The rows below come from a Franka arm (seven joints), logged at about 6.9 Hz.
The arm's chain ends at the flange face. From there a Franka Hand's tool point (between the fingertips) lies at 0.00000 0.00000 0.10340 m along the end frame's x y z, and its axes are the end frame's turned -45 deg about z.
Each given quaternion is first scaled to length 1.
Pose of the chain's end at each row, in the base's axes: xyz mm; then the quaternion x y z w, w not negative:
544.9, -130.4, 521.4, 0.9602, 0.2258, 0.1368, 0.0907
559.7, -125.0, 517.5, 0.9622, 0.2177, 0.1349, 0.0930
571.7, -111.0, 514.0, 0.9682, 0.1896, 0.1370, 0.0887
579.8, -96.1, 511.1, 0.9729, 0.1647, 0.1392, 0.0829
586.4, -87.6, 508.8, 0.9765, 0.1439, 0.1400, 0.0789
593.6, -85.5, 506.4, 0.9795, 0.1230, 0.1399, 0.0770
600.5, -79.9, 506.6, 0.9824, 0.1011, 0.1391, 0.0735
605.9, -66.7, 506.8, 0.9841, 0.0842, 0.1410, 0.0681
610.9, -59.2, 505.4, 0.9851, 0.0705, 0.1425, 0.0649
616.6, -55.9, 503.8, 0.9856, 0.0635, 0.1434, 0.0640
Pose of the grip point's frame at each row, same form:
576.3, -142.0, 423.6, 0.8007, 0.5761, 0.0917, 0.1362
590.7, -137.4, 419.7, 0.8056, 0.5693, 0.0890, 0.1375
602.6, -123.4, 416.1, 0.8219, 0.5457, 0.0926, 0.1344
610.6, -108.0, 413.1, 0.8359, 0.5245, 0.0969, 0.1299
617.0, -99.4, 410.7, 0.8471, 0.5066, 0.0991, 0.1265
623.9, -97.5, 408.3, 0.8578, 0.4885, 0.0998, 0.1247
630.3, -91.9, 408.3, 0.8689, 0.4693, 0.1004, 0.1211
635.8, -78.1, 408.5, 0.8769, 0.4544, 0.1042, 0.1169
640.9, -70.3, 407.1, 0.8832, 0.4421, 0.1068, 0.1145
646.7, -67.1, 405.5, 0.8862, 0.4358, 0.1080, 0.1140

